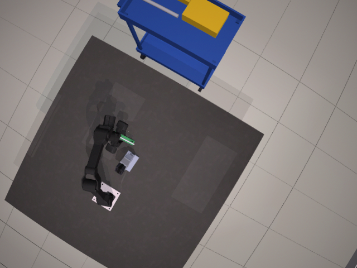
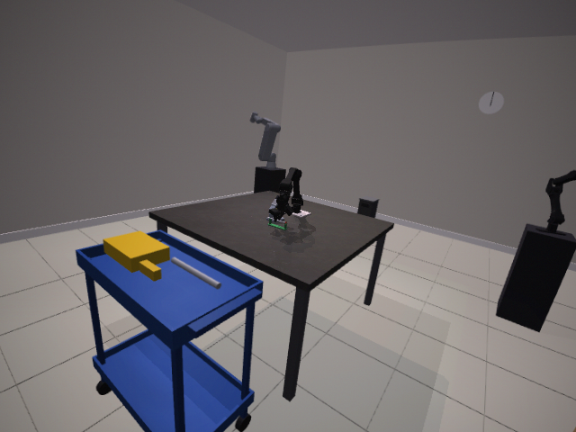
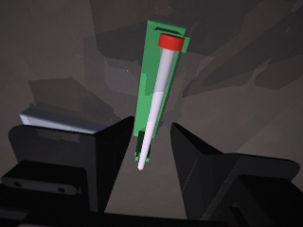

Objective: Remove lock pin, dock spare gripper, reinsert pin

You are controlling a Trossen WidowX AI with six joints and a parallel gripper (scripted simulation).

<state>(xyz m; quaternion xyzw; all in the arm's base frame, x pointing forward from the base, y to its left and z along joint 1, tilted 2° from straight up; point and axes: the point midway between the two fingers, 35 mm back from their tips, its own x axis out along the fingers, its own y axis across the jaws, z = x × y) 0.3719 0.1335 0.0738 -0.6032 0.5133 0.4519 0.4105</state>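
Now: the green flat bracket 2 cm below my gripper tip and 1 cm to the left of it. The rest, counted from my gripper tip: spare gripper: 11 cm behind, 10 cm to the right, 8 cm above; grey mount: 10 cm to the right, 8 cm behind, 2 cm above.
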